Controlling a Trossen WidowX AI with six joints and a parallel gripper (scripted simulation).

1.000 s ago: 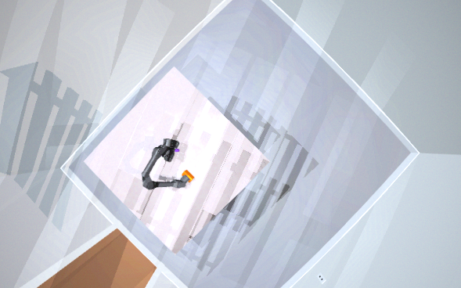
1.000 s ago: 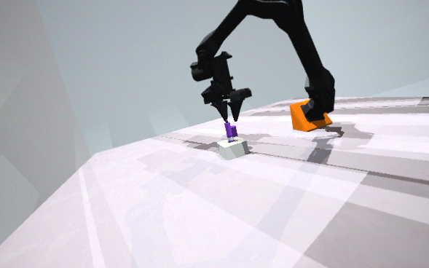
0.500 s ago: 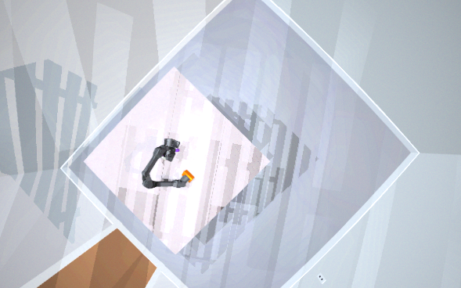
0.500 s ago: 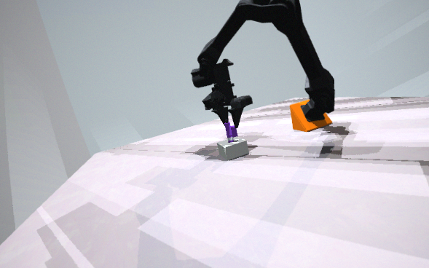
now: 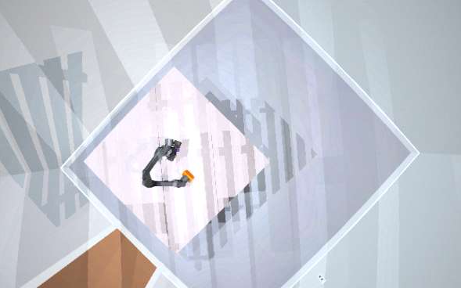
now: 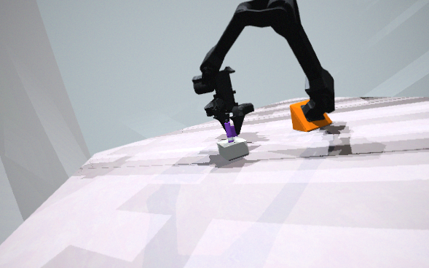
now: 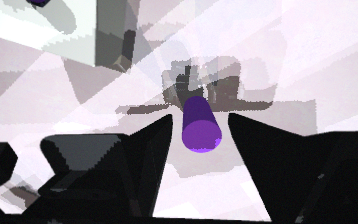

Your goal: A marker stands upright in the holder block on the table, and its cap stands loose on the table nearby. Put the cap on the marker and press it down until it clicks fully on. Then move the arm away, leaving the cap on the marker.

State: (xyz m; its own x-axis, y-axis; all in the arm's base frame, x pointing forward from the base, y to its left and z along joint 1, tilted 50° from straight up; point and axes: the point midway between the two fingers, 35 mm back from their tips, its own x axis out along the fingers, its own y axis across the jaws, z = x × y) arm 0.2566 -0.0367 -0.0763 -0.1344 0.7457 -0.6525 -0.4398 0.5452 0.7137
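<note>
The purple marker lies 120 mm to the left of my gripper tip, 50 mm above it and 40 mm ahead of it. Round my gripper tip: white holder block 120 mm to the left, 40 mm ahead, 10 mm below; purple cap right at my gripper tip.
</note>
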